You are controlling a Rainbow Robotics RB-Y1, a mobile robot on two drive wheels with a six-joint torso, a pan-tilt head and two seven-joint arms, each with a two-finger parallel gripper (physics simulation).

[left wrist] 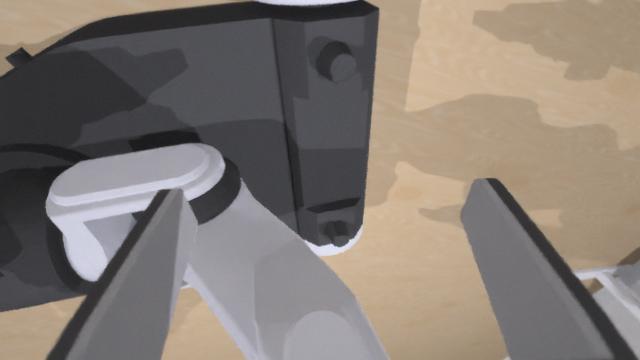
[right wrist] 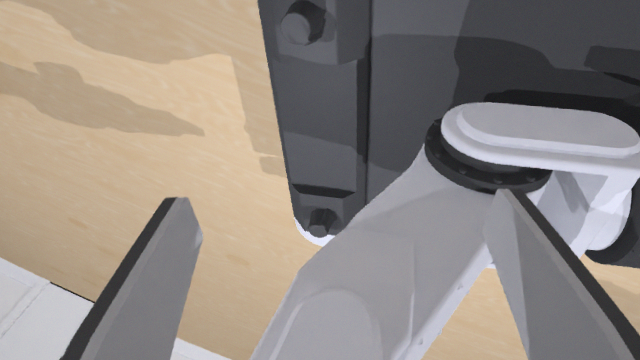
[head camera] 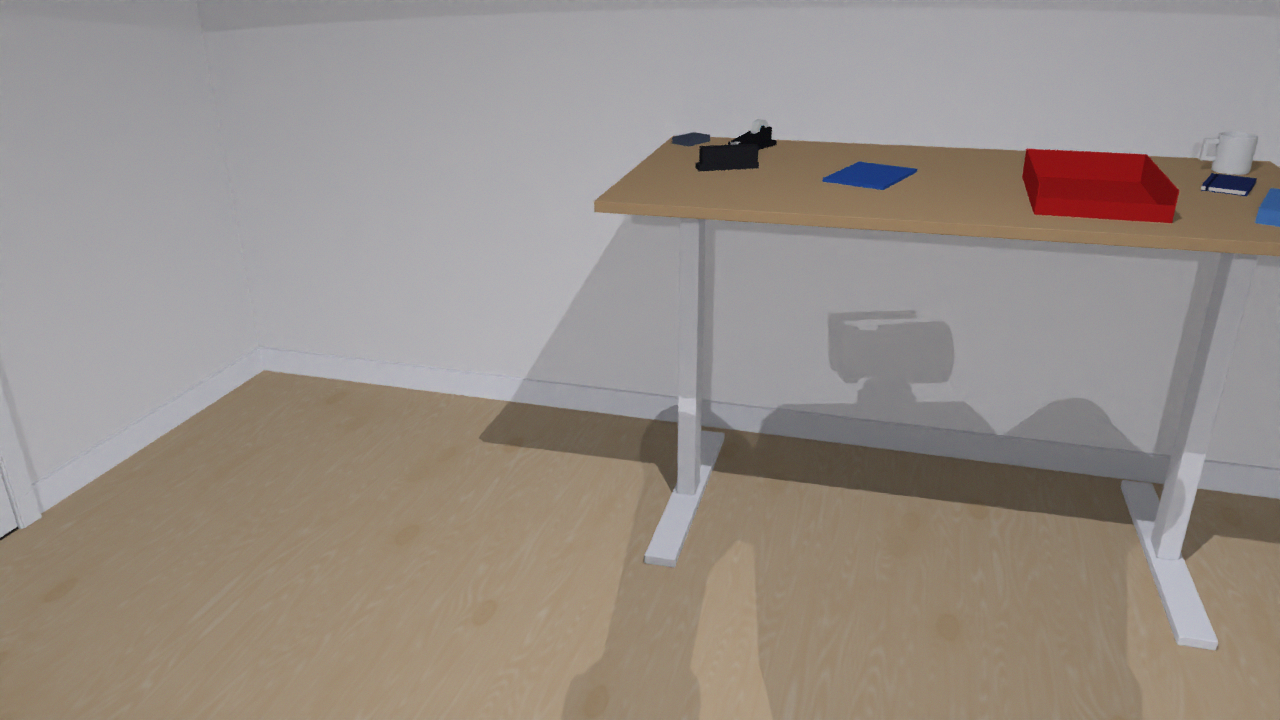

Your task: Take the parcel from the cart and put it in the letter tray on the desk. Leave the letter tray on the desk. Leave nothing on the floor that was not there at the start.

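Frame: origin at the robot's base, x ahead, y left, z up, level; centimetres.
Seen in the pictures: left gripper, fingertip midpoint: (left wrist: 327,202); right gripper, fingertip midpoint: (right wrist: 341,213).
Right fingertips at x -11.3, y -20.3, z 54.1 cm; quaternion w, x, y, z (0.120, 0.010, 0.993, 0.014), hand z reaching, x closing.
A point is followed by its place in that frame.
The red letter tray (head camera: 1102,202) {x 169.0, y -102.7, z 98.3 cm} stands on the right part of the wooden desk (head camera: 957,210) {x 177.4, y -76.8, z 95.0 cm} in the head view; no parcel shows inside it. The parcel and the cart cannot be made out for certain in any view. A white framed thing (left wrist: 612,295) is partly seen at the right edge of the left wrist view; I cannot tell what it is. My left gripper (left wrist: 327,202) {x -10.0, y 24.4, z 54.4 cm} is open with nothing between its fingers, beside my dark base. My right gripper (right wrist: 341,213) {x -11.3, y -20.3, z 54.1 cm} is open and empty too, on the other side of the base. Both are away from the desk.
On the desk are a blue flat folder (head camera: 870,174) {x 207.4, y -66.9, z 95.8 cm}, a black holder (head camera: 727,157) {x 219.0, y -34.7, z 98.0 cm}, a tape dispenser (head camera: 756,137) {x 242.8, y -45.8, z 98.0 cm}, a dark flat block (head camera: 691,138) {x 249.2, y -29.2, z 96.9 cm}, a white mug (head camera: 1235,153) {x 203.2, y -151.6, z 100.0 cm}, a dark blue notebook (head camera: 1229,184) {x 189.4, y -142.3, z 96.2 cm} and a light blue box (head camera: 1270,208) {x 163.0, y -133.4, z 98.0 cm}. White desk legs (head camera: 688,358) {x 219.4, y -25.9, z 44.7 cm} stand near the wall.
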